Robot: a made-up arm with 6 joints. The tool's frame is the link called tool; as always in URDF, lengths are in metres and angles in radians.
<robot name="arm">
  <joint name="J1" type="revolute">
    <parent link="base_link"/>
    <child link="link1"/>
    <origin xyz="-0.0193 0.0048 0.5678" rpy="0 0 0"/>
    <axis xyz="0 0 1"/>
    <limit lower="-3.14" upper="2.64" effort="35" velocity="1.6"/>
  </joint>
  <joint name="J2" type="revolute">
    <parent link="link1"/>
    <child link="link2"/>
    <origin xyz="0.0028 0.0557 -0.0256" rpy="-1.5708 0 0"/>
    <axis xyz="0 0 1"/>
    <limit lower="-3.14" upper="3.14" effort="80" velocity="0.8"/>
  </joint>
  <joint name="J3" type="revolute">
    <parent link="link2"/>
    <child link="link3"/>
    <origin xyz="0.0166 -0.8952 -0.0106" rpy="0 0 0"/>
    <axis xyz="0 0 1"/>
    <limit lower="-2.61" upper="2.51" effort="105" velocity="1.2"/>
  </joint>
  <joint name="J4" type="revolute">
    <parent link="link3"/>
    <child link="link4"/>
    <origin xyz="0.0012 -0.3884 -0.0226" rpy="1.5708 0 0"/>
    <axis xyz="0 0 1"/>
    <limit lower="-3.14" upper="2.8" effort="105" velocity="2.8"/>
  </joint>
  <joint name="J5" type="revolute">
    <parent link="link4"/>
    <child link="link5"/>
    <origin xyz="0.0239 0.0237 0.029" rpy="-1.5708 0 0"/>
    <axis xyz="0 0 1"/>
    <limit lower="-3.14" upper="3.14" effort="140" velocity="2.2"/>
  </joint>
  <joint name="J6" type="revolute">
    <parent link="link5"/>
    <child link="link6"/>
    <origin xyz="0.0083 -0.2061 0.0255" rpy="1.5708 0 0"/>
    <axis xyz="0 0 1"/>
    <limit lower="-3.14" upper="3.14" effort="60" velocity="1.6"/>
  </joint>
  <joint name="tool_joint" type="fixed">
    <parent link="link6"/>
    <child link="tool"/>
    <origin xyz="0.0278 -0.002 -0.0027" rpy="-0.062 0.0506 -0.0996"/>
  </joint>
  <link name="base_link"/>
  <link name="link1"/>
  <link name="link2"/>
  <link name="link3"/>
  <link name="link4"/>
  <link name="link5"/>
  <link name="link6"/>
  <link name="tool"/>
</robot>
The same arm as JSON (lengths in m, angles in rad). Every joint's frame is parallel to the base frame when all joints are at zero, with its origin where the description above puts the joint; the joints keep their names.
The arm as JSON. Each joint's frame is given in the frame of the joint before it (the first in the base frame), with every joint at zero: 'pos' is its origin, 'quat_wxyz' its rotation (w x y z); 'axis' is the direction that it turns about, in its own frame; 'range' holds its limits. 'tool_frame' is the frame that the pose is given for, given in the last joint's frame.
{"length_unit": "m", "angle_unit": "rad", "joints": [{"joint": "J1", "pos": [-0.0193, 0.0048, 0.5678], "quat_wxyz": [1.0, 0.0, 0.0, 0.0], "axis": [0.0, 0.0, 1.0], "range": [-3.14, 2.64]}, {"joint": "J2", "pos": [0.0028, 0.0557, -0.0256], "quat_wxyz": [1.0, 0.0, 0.0, 0.0], "axis": [0.0, 1.0, 0.0], "range": [-3.14, 3.14]}, {"joint": "J3", "pos": [0.0166, -0.0106, 0.8952], "quat_wxyz": [1.0, 0.0, 0.0, 0.0], "axis": [0.0, 1.0, 0.0], "range": [-2.61, 2.51]}, {"joint": "J4", "pos": [0.0012, -0.0226, 0.3884], "quat_wxyz": [1.0, 0.0, 0.0, 0.0], "axis": [0.0, 0.0, 1.0], "range": [-3.14, 2.8]}, {"joint": "J5", "pos": [0.0239, 0.0237, 0.029], "quat_wxyz": [1.0, 0.0, 0.0, 0.0], "axis": [0.0, 1.0, 0.0], "range": [-3.14, 3.14]}, {"joint": "J6", "pos": [0.0083, 0.0255, 0.2061], "quat_wxyz": [1.0, 0.0, 0.0, 0.0], "axis": [0.0, 0.0, 1.0], "range": [-3.14, 3.14]}], "tool_frame": {"pos": [0.0278, -0.002, -0.0027], "quat_wxyz": [0.998, -0.029688, 0.026796, -0.048956]}}
